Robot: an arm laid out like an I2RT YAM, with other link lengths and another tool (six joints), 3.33 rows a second.
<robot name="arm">
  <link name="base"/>
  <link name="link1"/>
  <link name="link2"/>
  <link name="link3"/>
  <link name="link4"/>
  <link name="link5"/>
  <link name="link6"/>
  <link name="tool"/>
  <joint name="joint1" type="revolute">
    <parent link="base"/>
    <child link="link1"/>
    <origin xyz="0 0 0.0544" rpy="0 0 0"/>
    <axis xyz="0 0 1"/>
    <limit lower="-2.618" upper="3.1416"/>
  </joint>
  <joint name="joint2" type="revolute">
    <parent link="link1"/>
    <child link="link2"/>
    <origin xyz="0.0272 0.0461 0.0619" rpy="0 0 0"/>
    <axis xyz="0 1 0"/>
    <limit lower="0" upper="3.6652"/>
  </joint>
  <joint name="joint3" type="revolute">
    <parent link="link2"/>
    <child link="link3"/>
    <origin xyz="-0.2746 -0.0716 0" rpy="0 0 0"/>
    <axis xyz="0 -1 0"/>
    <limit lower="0" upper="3.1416"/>
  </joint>
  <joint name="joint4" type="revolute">
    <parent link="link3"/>
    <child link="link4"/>
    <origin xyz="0.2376 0.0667 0.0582" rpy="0 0 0"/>
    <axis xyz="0 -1 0"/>
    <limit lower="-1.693" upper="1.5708"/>
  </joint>
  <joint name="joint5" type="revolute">
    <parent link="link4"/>
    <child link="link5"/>
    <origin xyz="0.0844 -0.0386 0.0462" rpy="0 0 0"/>
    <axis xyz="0 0 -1"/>
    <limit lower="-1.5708" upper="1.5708"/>
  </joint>
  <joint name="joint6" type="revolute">
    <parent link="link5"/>
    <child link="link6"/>
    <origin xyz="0.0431 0 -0.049" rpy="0 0 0"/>
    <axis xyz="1 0 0"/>
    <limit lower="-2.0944" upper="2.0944"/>
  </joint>
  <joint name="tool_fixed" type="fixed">
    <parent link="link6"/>
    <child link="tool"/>
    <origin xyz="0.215 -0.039 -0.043" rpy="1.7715 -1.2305 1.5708"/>
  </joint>
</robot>
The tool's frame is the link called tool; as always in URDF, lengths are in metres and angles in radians.
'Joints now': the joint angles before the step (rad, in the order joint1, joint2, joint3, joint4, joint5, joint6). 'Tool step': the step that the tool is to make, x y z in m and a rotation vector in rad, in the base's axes. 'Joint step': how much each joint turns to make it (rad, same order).
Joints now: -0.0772, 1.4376, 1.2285, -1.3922, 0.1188, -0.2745
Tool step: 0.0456, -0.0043, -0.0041, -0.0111, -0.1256, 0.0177
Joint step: -0.0001, 0.0068, -0.0001, 0.1351, 0.0008, -0.0180
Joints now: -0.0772, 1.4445, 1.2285, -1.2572, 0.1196, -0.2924
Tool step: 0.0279, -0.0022, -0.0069, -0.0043, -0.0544, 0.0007
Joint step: -0.0001, 0.0349, 0.0003, 0.0892, 0.0000, -0.0008
